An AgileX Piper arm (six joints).
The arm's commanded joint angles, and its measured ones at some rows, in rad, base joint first. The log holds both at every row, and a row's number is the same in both.
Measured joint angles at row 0: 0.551 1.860 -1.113 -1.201 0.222 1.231
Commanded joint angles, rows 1 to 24: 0.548 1.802 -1.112 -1.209 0.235 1.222; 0.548 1.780 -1.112 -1.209 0.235 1.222; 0.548 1.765 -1.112 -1.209 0.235 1.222; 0.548 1.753 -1.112 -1.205 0.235 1.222; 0.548 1.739 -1.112 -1.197 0.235 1.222; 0.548 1.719 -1.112 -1.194 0.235 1.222; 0.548 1.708 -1.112 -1.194 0.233 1.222; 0.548 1.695 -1.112 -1.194 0.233 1.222; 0.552 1.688 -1.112 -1.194 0.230 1.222; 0.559 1.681 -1.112 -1.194 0.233 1.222; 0.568 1.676 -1.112 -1.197 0.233 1.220; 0.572 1.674 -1.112 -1.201 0.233 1.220; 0.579 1.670 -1.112 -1.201 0.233 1.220; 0.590 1.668 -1.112 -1.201 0.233 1.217; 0.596 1.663 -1.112 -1.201 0.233 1.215; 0.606 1.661 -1.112 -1.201 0.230 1.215; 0.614 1.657 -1.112 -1.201 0.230 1.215; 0.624 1.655 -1.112 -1.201 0.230 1.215; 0.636 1.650 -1.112 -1.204 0.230 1.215; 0.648 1.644 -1.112 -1.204 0.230 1.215; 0.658 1.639 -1.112 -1.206 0.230 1.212; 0.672 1.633 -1.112 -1.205 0.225 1.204; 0.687 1.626 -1.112 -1.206 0.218 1.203; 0.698 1.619 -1.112 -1.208 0.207 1.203
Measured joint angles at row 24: 0.656 1.652 -1.113 -1.196 0.233 1.217
